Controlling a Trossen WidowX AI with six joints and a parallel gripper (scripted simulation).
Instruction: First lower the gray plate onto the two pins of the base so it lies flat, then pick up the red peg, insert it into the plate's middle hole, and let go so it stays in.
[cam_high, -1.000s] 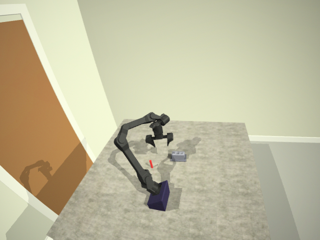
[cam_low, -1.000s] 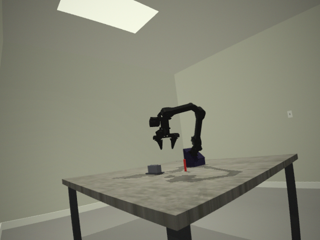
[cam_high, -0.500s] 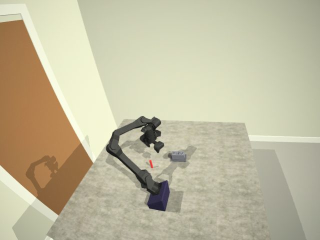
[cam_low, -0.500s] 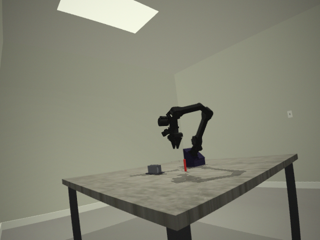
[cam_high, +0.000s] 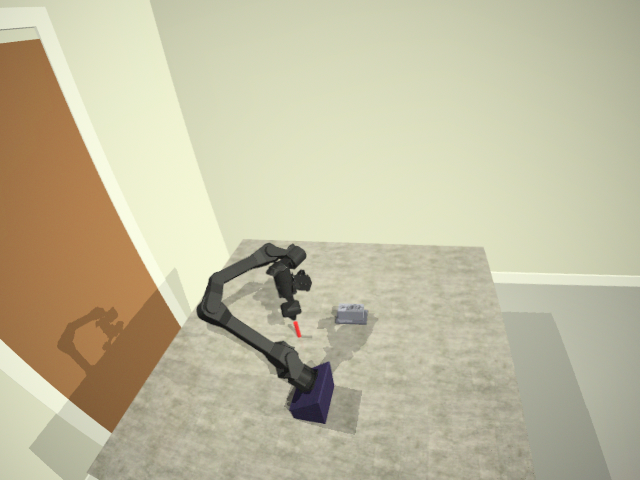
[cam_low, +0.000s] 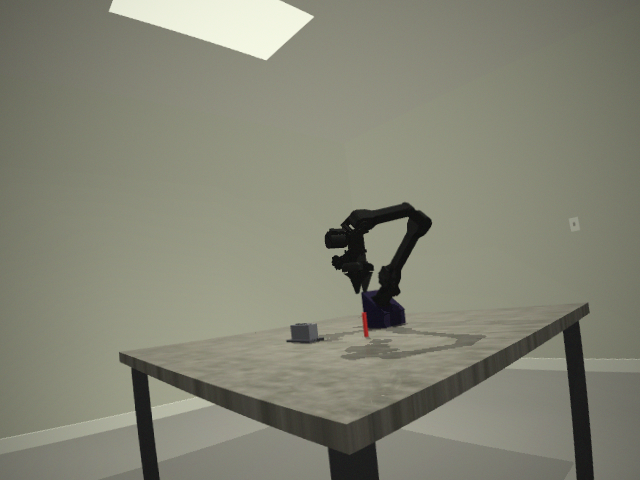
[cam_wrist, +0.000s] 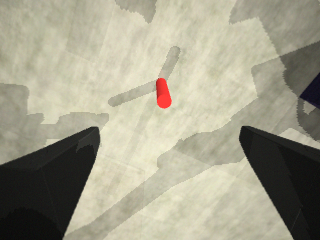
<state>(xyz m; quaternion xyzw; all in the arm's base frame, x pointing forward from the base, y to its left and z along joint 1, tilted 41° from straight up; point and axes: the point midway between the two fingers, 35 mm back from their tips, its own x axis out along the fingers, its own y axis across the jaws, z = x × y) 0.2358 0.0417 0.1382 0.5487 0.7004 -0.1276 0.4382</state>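
The red peg is 11 cm below my gripper tip. Also, from my gripper tip: pin base 18 cm to the right, 14 cm below, 12 cm ahead; then gray plate 18 cm to the right, 12 cm ahead, 10 cm below.
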